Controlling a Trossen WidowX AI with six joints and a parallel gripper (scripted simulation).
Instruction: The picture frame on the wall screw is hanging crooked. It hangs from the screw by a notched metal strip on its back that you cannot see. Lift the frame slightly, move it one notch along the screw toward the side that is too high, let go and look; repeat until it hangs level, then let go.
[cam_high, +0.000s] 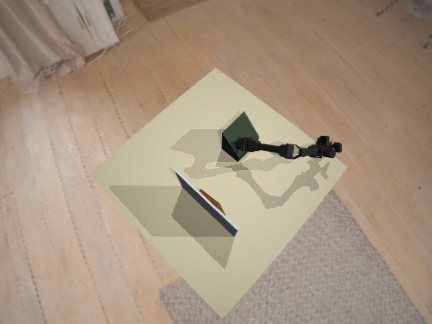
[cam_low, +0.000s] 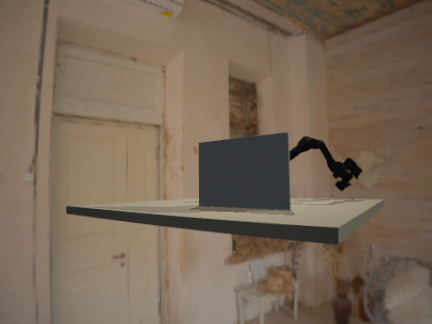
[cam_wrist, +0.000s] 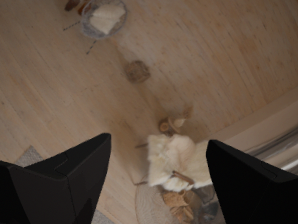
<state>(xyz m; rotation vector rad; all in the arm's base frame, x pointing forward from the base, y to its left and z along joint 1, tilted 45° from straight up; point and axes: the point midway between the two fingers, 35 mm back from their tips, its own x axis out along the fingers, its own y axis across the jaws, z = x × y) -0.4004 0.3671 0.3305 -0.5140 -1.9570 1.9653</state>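
Right now my gripper tip is 870 mm short of the picture frame, 380 mm to the left of it and 60 mm below it. From my gripper tip the other things lie so: grey-blue wall panel 880 mm ahead, 400 mm to the right, 40 mm above.
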